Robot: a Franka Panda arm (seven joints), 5 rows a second.
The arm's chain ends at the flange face. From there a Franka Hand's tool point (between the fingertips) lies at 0.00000 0.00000 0.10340 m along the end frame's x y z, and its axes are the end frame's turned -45 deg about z.
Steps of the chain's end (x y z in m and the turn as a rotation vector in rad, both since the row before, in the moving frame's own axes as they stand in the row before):
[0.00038, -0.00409, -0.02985, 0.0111, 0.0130, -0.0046]
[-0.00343, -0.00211, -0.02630, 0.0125, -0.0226, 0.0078]
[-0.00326, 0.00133, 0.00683, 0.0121, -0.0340, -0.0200]
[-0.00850, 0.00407, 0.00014, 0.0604, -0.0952, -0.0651]
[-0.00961, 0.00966, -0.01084, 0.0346, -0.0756, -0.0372]
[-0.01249, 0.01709, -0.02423, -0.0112, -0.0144, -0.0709]
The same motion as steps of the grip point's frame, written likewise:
[0.00492, -0.00249, -0.02987, -0.0013, 0.0170, -0.0046]
[-0.00166, -0.00649, -0.02633, 0.0248, -0.0071, 0.0078]
[-0.00488, -0.00472, 0.00676, 0.0326, -0.0155, -0.0200]
[-0.01180, -0.01439, -0.00052, 0.1100, -0.0246, -0.0651]
[-0.01677, -0.00796, -0.01120, 0.0779, -0.0290, -0.0372]
[-0.02279, 0.00309, -0.02425, 0.0023, -0.0181, -0.0709]

